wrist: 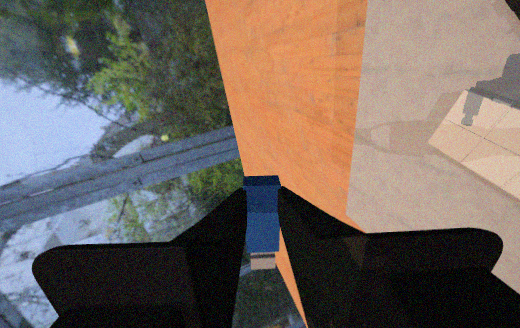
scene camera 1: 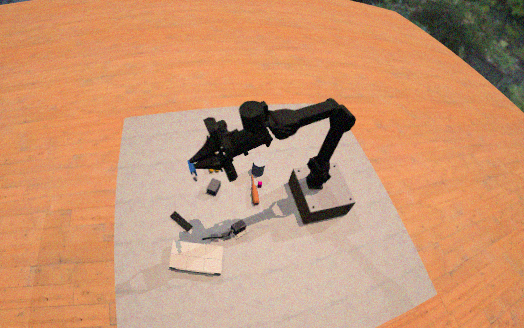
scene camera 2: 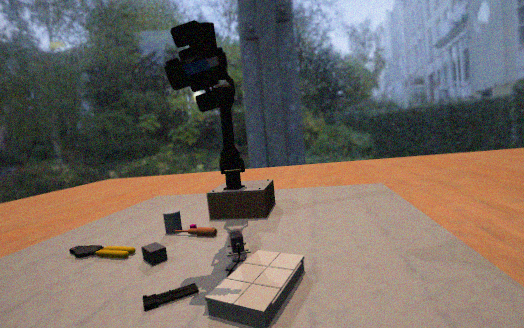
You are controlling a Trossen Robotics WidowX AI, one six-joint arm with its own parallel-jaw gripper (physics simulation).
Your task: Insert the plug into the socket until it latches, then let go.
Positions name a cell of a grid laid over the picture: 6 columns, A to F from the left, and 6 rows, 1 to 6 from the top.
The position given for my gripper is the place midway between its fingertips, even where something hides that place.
Note:
My gripper (scene camera 2: C2) holds a blue plug (wrist: D5), clear of everything else. Also in view: a tiled block (scene camera 1: C5).
My gripper shows as well in the wrist view (wrist: D4) and in scene camera 1 (scene camera 1: C4). The tiled block also shows in the wrist view (wrist: F3).

